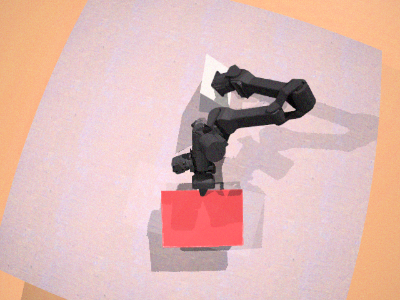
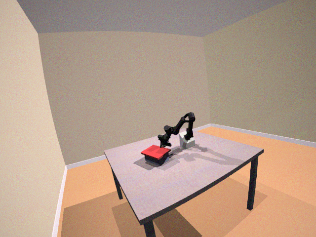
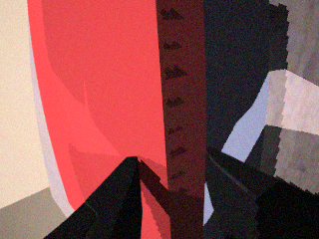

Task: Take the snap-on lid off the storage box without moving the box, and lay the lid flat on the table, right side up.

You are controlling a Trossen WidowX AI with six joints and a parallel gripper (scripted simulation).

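Now: gripper tip 7 cm short of the red lid and 3 cm to the right of it. Also, from my gripper tip: storage box 7 cm ahead, 2 cm to the left, 6 cm below.
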